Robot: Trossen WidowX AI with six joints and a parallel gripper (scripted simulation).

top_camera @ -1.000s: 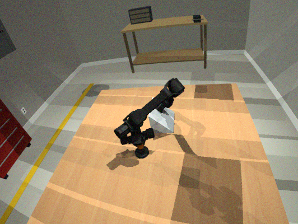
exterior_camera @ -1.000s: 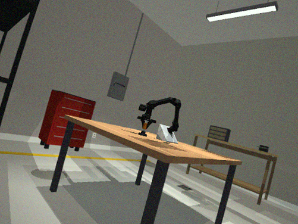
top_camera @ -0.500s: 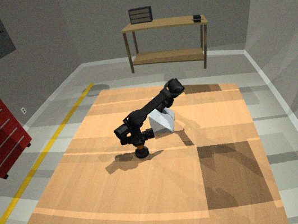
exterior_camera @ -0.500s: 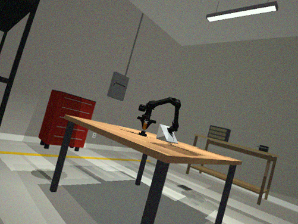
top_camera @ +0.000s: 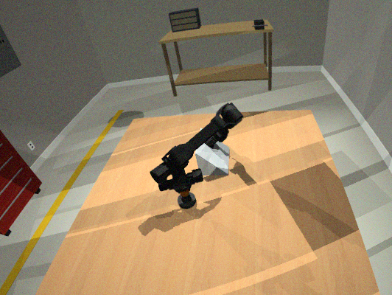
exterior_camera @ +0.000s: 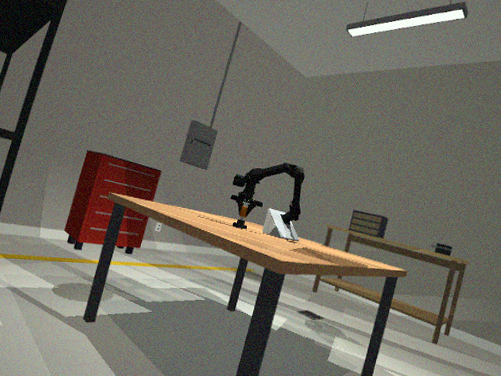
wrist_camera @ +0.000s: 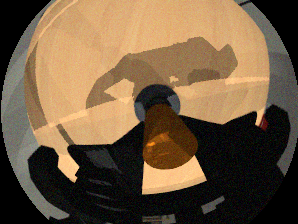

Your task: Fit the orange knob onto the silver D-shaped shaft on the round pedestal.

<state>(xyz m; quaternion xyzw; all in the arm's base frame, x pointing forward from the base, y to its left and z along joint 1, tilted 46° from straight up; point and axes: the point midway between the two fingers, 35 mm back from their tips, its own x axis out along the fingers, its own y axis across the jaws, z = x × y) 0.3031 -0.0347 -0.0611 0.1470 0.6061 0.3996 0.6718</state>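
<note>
Now: gripper tip 30 mm below the orange knob. From my gripper tip the other things lie so: dark round pedestal 40 mm below.
</note>
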